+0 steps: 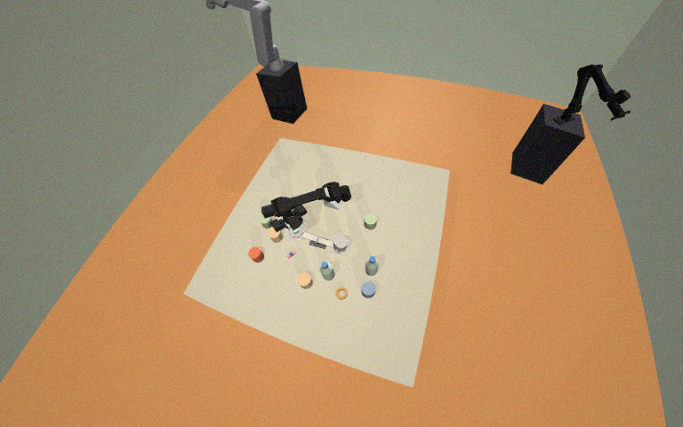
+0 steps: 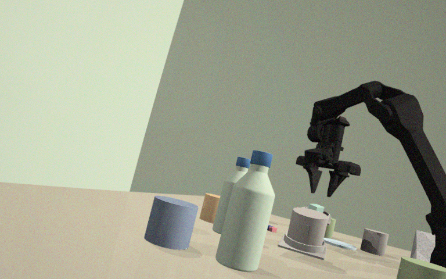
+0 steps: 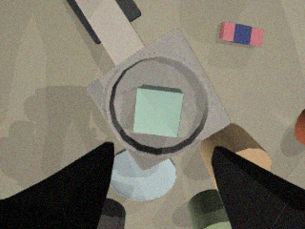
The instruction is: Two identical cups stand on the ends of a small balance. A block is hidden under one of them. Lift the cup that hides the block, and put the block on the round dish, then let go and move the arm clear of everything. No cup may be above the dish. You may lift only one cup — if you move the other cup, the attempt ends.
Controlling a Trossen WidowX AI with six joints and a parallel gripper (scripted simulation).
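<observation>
The mint-green block is 5 cm below my gripper tip and 1 cm to the left of it. Also, from my gripper tip: red-blue piece 13 cm below, 12 cm ahead, 2 cm to the left; then balance 13 cm to the left, 11 cm below, 1 cm behind; then balance beam 13 cm to the left, 9 cm below, 1 cm behind.
</observation>
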